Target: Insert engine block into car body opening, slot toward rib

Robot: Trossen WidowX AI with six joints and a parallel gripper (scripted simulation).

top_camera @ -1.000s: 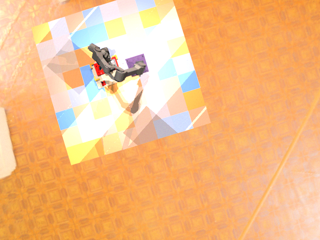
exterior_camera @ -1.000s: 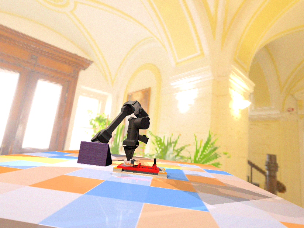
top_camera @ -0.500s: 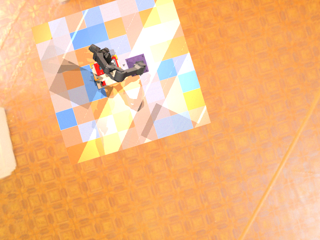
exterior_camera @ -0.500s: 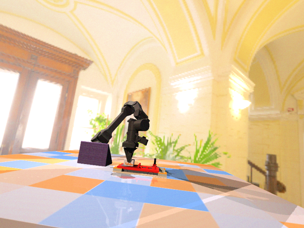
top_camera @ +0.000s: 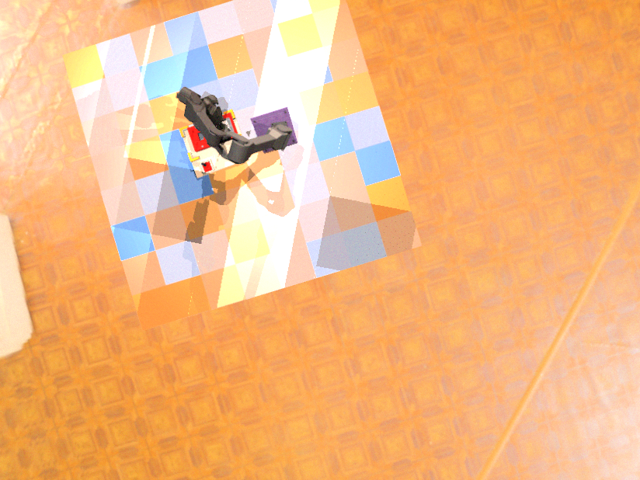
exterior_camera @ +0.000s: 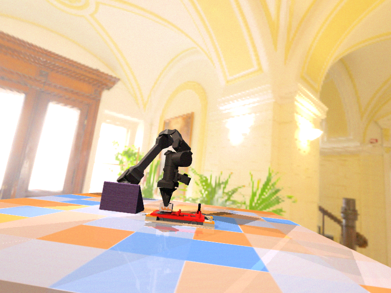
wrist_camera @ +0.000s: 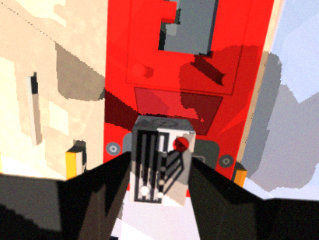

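Right now the beige base plate is 7 cm ahead of my gripper tip, 3 cm to the left of it and 4 cm below it. From my gripper tip the other things lie so: grey engine block 1 cm below.
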